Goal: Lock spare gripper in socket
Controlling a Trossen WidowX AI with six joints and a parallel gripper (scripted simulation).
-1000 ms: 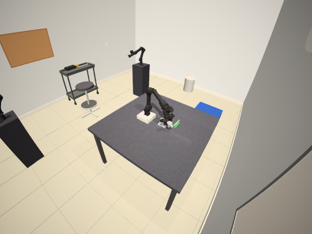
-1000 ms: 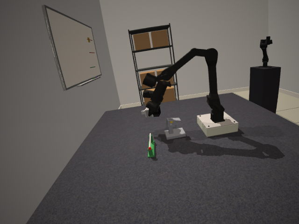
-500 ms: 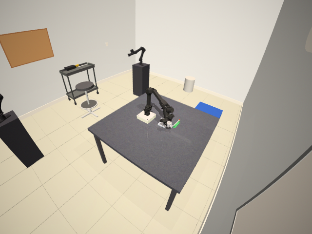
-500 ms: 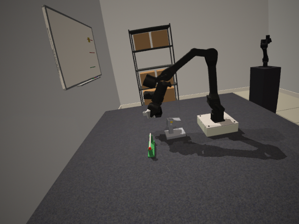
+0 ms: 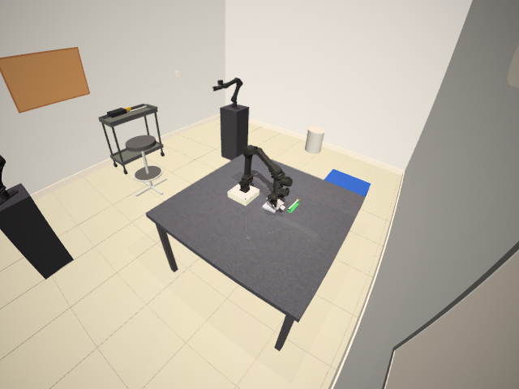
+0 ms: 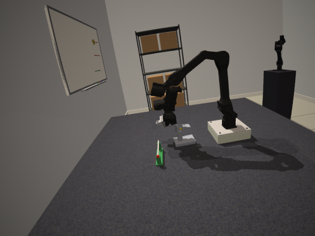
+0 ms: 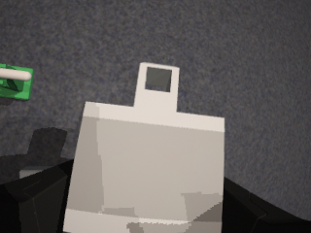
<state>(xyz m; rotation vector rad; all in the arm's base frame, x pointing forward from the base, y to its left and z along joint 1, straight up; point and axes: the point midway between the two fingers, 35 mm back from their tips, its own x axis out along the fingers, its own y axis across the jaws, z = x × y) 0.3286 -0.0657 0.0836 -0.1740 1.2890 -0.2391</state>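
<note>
My gripper tip is 1 cm below the spare gripper. From my gripper tip the other things lie so: grey mount (8 cm behind, 6 cm to the left, 5 cm below); then green cradle (6 cm ahead, 17 cm to the left, 8 cm below).
</note>
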